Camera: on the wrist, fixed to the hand. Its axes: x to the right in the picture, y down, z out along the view.
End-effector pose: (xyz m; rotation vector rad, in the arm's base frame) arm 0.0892 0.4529 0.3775 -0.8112 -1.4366 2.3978
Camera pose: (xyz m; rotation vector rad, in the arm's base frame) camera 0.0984 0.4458 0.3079 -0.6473 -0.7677 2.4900
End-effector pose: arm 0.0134 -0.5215 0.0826 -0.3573 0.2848 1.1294
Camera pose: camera -0.0416 -0.4968 0.0458 0.0555 0.5723 0.9261
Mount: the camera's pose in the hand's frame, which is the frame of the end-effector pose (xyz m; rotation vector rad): 0.0129 0.0646 -0.0254 0.5068 0.0424 -0.0872
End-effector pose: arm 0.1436 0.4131 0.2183 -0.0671 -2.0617 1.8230
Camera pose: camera 0.1257 0.4508 0.1613 0.1188 -1.4936 2.2036
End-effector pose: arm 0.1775 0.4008 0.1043 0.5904 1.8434 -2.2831
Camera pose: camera 0.1939 0.4118 0.0365 -0.6137 -1.2794 2.7506
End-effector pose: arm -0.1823 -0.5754 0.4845 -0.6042 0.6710 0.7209
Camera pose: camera -0.2321 -0.5490 0.4420 -0.1807 0.8252 0.4318
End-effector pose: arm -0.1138 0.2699 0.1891 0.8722 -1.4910 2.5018
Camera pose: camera -0.1587 0.2553 0.1366 0.9092 -0.7872 2.8526
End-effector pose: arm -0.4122 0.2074 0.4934 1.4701 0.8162 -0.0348
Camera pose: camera -0.3827 0.2453 0.5451 1.9128 0.9492 -0.2952
